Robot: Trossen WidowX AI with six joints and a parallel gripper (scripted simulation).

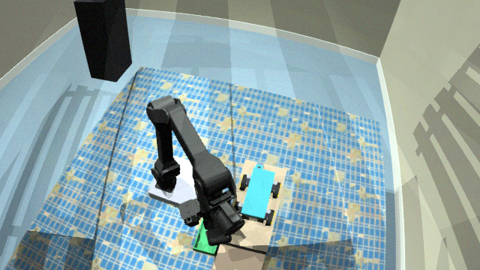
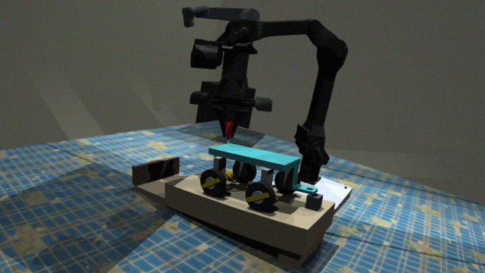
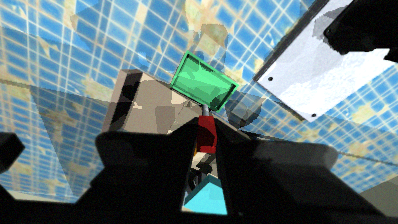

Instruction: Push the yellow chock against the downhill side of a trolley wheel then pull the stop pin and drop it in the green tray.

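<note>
My gripper tip is now 14 cm above the green tray and 2 cm past it. From my gripper tip the other things lie so: yellow chock: 5 cm below, 5 cm ahead, 4 cm to the left; red-headed stop pin: right at my gripper tip; trolley: 14 cm to the left, 11 cm ahead, 2 cm below.
</note>
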